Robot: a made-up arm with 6 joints.
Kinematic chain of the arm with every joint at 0, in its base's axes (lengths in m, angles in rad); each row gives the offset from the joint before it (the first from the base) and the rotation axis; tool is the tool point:
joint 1: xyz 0 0 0.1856 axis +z
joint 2: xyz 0 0.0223 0 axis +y
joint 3: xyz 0 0 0.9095 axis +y
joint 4: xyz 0 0 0.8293 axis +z
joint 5: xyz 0 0 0 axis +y
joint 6: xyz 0 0 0.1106 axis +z
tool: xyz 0 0 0
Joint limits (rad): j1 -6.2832..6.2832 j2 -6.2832..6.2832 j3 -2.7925..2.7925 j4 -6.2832..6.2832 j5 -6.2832..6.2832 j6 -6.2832..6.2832
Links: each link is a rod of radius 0.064 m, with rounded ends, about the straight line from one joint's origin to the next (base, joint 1, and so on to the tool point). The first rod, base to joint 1, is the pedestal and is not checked.
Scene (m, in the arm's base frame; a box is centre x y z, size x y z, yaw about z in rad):
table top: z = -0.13
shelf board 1: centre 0.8 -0.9 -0 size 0.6 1.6 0.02 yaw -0.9
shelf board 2: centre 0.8 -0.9 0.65 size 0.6 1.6 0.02 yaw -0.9
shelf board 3: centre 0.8 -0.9 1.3 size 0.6 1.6 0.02 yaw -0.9
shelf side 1: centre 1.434 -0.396 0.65 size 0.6 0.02 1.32 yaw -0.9
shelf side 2: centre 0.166 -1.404 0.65 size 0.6 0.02 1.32 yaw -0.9
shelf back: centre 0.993 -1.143 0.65 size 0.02 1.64 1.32 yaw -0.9
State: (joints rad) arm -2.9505 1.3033 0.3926 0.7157 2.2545 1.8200
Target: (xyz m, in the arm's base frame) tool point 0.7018 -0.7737 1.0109
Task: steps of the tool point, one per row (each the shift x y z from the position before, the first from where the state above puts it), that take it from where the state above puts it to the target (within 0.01 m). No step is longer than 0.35 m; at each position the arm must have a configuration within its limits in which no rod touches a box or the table.
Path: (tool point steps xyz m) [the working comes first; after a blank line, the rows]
Joints at the target: -0.9097 0.3196 1.2241 0.7682 2.3131 1.8200
Straight joint move there: touches shelf side 2.

1: 0.0745 -0.0790 0.2806
2: 0.1213 -0.0568 0.2710
3: 0.1636 -0.0276 0.2540
4: 0.1988 0.0076 0.2290
5: 0.2434 -0.2393 -0.0080
6: 0.2998 -0.1350 -0.0246
7: 0.3123 -0.0198 -0.0410
8: 0.2807 0.0879 -0.0570
9: 0.2124 0.1717 -0.0726
10: 0.1209 0.2198 -0.0875
11: 0.1277 -0.1608 0.0221
12: 0.1245 -0.1571 -0.0221

